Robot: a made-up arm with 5 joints. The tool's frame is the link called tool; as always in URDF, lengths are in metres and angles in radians.
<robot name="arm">
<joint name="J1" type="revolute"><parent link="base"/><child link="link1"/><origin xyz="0.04 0.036 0.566" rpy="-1.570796 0 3.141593"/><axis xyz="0 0 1"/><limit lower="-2.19" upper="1.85" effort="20" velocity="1.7"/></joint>
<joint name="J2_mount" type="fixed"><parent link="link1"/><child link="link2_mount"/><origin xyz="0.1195 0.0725 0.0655"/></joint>
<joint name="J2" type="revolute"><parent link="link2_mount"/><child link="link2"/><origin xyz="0.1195 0.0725 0.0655" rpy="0 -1.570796 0"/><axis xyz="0 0 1"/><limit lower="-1.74" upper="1.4" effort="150" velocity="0.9"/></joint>
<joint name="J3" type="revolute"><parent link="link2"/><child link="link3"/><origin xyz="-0.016 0.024 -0.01" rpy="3.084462 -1.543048 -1.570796"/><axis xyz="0 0 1"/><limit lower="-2.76" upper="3.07" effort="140" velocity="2.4"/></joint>
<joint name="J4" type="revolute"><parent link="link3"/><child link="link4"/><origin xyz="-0.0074 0.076 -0.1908" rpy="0 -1.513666 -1.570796"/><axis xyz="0 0 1"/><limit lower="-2.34" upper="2.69" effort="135" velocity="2.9"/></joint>
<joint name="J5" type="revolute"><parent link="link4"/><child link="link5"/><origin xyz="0.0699 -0.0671 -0.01" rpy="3.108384 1.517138 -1.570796"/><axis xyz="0 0 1"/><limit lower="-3.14" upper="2.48" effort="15" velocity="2.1"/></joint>
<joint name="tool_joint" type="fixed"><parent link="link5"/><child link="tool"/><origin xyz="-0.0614 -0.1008 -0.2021" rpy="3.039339 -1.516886 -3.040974"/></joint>
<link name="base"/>
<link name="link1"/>
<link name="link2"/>
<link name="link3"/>
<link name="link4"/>
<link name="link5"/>
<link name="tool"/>
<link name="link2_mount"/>
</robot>
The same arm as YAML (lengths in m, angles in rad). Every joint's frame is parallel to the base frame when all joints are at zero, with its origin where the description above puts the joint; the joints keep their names.
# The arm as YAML. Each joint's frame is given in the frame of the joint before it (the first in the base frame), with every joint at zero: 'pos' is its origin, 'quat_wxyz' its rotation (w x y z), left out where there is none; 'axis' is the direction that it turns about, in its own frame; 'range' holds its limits. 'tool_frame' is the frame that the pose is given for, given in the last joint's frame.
length_unit: m
angle_unit: rad
joints:
  - joint: J1
    pos: [0.04, 0.036, 0.566]
    axis: [0.0, -1.0, 0.0]
    range: [-2.19, 1.85]
  - joint: J2
    pos: [-0.239, -0.131, -0.145]
    axis: [1.0, 0.0, 0.0]
    range: [-1.74, 1.4]
  - joint: J3
    pos: [-0.01, 0.016, -0.024]
    axis: [-0.0277, 0.057099, 0.997984]
    range: [-2.76, 3.07]
  - joint: J4
    pos: [-0.002, 0.065, -0.195]
    axis: [0.0, 1.0, 0.0]
    range: [-2.34, 2.69]
  - joint: J5
    pos: [-0.069, -0.01, 0.068]
    axis: [0.998547, -0.053603, -0.0055]
    range: [-3.14, 2.48]
tool_frame:
  pos: [-0.198, 0.072, 0.102]
  quat_wxyz: [0.707107, -0.707107, 0.0, 0.0]

